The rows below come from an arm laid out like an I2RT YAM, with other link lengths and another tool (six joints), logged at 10 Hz.
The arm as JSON. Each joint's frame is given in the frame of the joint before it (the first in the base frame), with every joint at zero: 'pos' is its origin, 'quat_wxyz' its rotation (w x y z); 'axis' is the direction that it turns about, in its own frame. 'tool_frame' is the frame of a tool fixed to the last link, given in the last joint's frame.
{
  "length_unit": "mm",
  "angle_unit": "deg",
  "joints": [
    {
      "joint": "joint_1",
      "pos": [
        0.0,
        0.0,
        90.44
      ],
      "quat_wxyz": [
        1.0,
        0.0,
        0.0,
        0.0
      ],
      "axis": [
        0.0,
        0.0,
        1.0
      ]
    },
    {
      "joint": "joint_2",
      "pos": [
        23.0,
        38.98,
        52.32
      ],
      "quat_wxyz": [
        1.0,
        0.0,
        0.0,
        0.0
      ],
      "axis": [
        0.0,
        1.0,
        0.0
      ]
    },
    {
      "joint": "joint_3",
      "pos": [
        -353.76,
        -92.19,
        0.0
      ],
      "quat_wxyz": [
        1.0,
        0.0,
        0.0,
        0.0
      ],
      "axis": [
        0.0,
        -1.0,
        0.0
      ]
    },
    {
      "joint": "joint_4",
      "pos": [
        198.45,
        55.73,
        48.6
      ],
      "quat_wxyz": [
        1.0,
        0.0,
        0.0,
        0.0
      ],
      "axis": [
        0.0,
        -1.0,
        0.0
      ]
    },
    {
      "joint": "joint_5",
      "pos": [
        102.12,
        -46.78,
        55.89
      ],
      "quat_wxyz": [
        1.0,
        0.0,
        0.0,
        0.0
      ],
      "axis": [
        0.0,
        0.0,
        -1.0
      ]
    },
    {
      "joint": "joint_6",
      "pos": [
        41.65,
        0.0,
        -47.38
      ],
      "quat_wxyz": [
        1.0,
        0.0,
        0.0,
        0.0
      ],
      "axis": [
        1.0,
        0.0,
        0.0
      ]
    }
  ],
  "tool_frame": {
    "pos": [
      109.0,
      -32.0,
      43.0
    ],
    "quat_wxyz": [
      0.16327,
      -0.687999,
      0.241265,
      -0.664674
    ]
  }
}
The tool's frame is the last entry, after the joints.
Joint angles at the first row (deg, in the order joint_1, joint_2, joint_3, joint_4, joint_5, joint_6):
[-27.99, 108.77, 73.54, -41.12, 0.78, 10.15]
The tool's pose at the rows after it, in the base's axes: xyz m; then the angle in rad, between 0 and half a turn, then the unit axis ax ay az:
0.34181 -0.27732 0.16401 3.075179 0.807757 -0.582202 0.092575
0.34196 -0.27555 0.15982 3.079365 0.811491 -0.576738 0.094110
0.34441 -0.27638 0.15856 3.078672 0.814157 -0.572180 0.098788
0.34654 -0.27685 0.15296 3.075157 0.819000 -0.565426 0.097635
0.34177 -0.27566 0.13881 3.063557 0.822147 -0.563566 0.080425
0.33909 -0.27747 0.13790 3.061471 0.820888 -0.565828 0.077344
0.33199 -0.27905 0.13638 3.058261 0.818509 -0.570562 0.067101
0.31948 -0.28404 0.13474 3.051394 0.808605 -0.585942 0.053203
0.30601 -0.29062 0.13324 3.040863 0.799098 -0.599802 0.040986
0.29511 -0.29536 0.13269 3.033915 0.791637 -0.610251 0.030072
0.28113 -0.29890 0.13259 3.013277 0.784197 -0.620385 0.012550
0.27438 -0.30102 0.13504 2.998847 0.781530 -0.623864 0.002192
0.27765 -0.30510 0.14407 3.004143 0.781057 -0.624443 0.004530
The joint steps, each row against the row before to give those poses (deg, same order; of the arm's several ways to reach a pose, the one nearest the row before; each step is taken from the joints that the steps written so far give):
[-0.09, 0.00, -1.79, 2.68, -0.44, -0.63]
[0.05, 0.00, -1.36, 1.53, -0.33, -0.68]
[0.00, 0.18, -0.44, 1.12, 0.00, -0.63]
[0.00, 0.72, -0.50, 1.03, 0.02, -0.96]
[-0.07, 1.31, -1.16, 0.41, 0.37, -0.42]
[-0.37, 0.09, 0.05, -0.31, 0.05, -0.07]
[-0.63, 0.00, 0.15, -1.30, 0.02, 0.03]
[-1.25, 0.00, 0.24, -1.78, 0.28, 0.89]
[-1.53, 0.00, 0.09, -1.44, 0.46, 0.42]
[-1.24, 0.00, 0.30, -1.51, 0.29, 0.26]
[-1.10, 0.00, 0.55, -2.56, 1.05, 0.37]
[-0.52, 0.00, 1.03, -2.22, 0.74, 0.00]
[-0.35, -0.03, 2.73, -2.45, -0.31, -0.26]

